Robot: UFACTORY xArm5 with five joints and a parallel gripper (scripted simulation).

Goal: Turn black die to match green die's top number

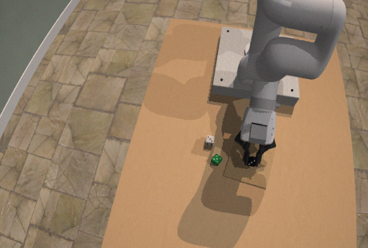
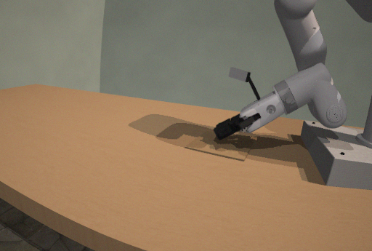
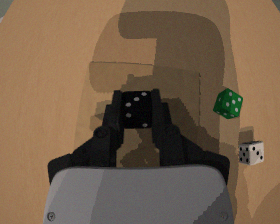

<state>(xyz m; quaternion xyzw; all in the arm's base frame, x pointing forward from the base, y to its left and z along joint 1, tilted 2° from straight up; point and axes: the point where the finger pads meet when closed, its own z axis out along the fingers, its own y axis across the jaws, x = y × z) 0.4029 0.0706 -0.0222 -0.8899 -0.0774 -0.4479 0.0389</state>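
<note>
The black die is 1 cm ahead of my hand and 1 cm below it. Also, from my hand: tan mat: 4 cm below; green die: 3 cm ahead, 10 cm to the right, 3 cm below; white die: 2 cm behind, 14 cm to the right, 3 cm below.
</note>
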